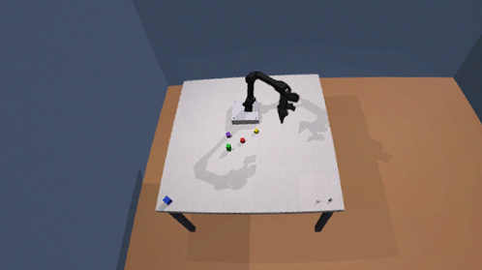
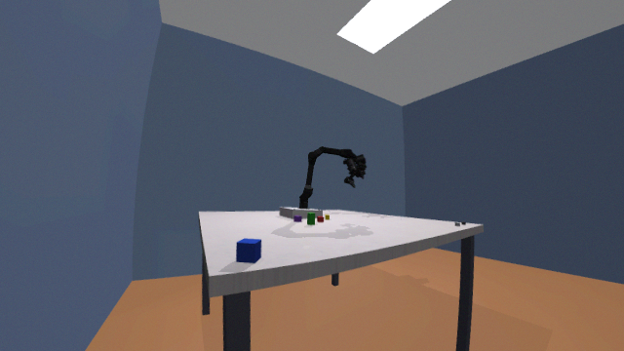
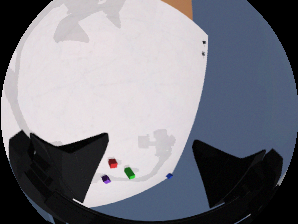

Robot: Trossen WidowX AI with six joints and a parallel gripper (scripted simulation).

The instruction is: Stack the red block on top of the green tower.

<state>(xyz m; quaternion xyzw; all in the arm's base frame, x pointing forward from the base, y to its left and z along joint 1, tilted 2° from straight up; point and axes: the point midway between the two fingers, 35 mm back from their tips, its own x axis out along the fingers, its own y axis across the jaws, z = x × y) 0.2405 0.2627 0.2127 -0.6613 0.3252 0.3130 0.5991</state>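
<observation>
The red block is 3 cm ahead of my gripper tip, 29 cm to the right of it and 21 cm below it. Round my gripper tip: purple block (2 cm behind, 41 cm to the right, 21 cm below); blue block (56 cm ahead, 76 cm to the right, 21 cm below); yellow block (7 cm behind, 19 cm to the right, 22 cm below).
</observation>
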